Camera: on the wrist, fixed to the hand. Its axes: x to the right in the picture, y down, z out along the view.
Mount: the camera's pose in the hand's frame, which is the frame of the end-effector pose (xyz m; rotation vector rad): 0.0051 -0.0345 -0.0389 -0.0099 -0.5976 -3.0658
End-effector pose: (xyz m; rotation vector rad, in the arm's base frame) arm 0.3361 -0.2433 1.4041 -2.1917 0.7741 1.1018
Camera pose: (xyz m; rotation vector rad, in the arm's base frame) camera 0.3827 -0.2483 1.4271 -0.5249 -2.1059 -0.2821
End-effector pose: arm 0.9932 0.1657 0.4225 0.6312 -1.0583 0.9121
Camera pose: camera 1.0418 0.1816 0.4119 1.4429 0.3596 -1.9951
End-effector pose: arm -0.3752 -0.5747 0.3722 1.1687 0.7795 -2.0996
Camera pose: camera -0.3826 -0.5251 0.3575 0.9674 -0.8408 0.8582
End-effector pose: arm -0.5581 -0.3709 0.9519 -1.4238 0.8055 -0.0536
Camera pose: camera -0.5600 -0.4131 0.9826 -1.1123 -2.2870 -1.6705
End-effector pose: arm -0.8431 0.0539 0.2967 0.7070 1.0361 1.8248
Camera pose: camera -0.8618 0.0530 0.2479 -0.5743 0.4195 -1.0383
